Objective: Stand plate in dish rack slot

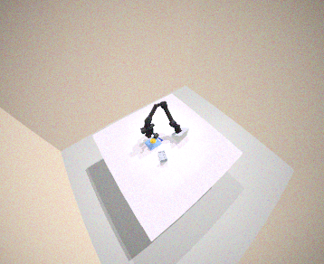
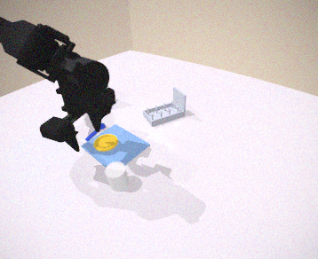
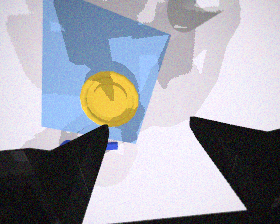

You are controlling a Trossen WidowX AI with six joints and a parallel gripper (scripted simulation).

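Now: the yellow plate 40 mm to the left of my gripper tip and 40 mm below it. From my gripper tip the other things lie so: blue mat: 10 mm ahead, 60 mm to the left, 50 mm below; white round cup: 120 mm ahead, 30 mm below; grey dish rack: 10 mm ahead, 260 mm to the left, 30 mm below.
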